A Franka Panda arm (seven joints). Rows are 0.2 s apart.
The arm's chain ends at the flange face. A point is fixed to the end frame.
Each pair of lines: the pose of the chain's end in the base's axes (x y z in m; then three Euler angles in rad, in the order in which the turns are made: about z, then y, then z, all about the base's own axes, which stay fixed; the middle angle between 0 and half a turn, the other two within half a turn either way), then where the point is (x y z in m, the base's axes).
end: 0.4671, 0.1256, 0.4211, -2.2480, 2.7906, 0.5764
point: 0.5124 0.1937 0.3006
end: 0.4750, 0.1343, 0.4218, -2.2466, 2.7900, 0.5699
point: 0.5209 0.2021 0.3013
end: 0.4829, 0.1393, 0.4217, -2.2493, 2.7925, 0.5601
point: 0.5291 0.2066 0.3010
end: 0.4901, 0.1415, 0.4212, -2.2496, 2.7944, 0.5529
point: 0.5366 0.2083 0.3004
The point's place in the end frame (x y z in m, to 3 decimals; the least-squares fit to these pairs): -0.007 -0.043 0.139
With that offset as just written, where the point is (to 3 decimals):
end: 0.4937, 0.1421, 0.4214, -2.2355, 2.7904, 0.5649
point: 0.540 0.210 0.301
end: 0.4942, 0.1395, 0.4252, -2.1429, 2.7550, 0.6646
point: 0.541 0.213 0.309
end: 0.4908, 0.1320, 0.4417, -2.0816, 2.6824, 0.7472
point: 0.540 0.215 0.332
